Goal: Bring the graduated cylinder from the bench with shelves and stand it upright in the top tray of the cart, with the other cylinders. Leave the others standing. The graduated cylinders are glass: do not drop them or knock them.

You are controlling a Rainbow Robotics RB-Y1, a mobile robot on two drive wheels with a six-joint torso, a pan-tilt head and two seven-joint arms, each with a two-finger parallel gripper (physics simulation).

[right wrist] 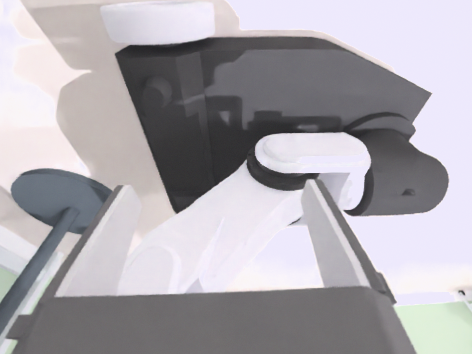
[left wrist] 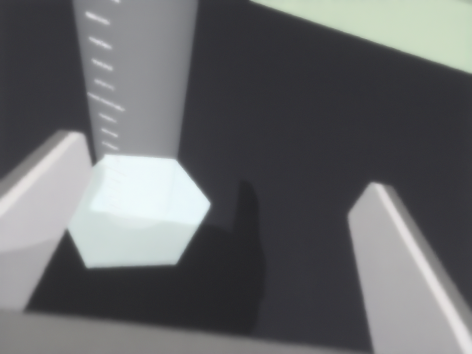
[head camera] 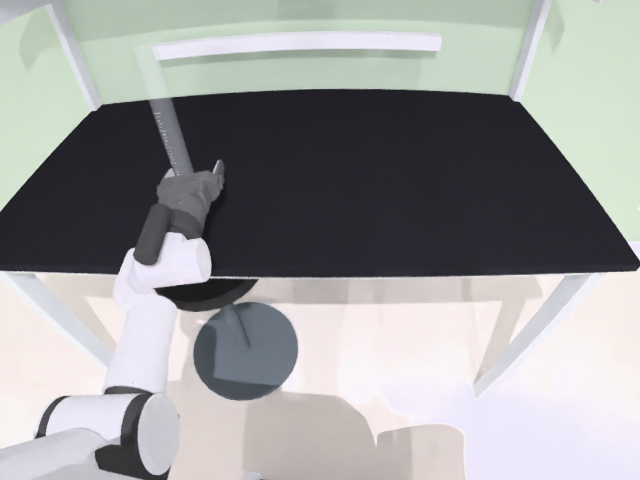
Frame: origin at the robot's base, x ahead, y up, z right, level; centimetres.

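Where they show: left gripper, fingertip midpoint: [left wrist: 228, 177] [head camera: 196, 168]; right gripper, fingertip midpoint: [right wrist: 220, 192].
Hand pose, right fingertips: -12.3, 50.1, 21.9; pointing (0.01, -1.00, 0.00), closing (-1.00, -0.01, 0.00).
After its pixels a point has its place, as x, y, z.
The graduated cylinder [head camera: 168, 129] {54.4, 109.1, -35.3} [left wrist: 140, 90] {54.5, 102.0, -35.2} is clear glass with white marks and a pale hexagonal base. It stands upright at the left of the black bench top [head camera: 361, 180] {62.2, 91.5, 2.7} [left wrist: 310, 125] {73.7, 91.5, -24.7}. My left gripper [head camera: 195, 167] {52.7, 100.9, -31.0} [left wrist: 228, 177] {52.7, 100.9, -31.0} is open, low over the bench on the near side of the cylinder. In the left wrist view the base shows between the fingers, close beside the picture-left finger and well apart from the other; whether it touches is unclear. In the head view my gripper hides the base. My right gripper [right wrist: 220, 192] {-12.3, 50.1, 21.9} is open and empty. The cart does not show.
A white bar [head camera: 310, 41] {107.9, 109.0, -13.4} runs along the green wall behind the bench, near the cylinder's top in the head view. A stool with a black seat [head camera: 206, 300] {43.4, 66.0, -35.2} and a round grey foot [head camera: 268, 356] [right wrist: 42, 195] stands at the bench's front edge, its seat partly underneath.
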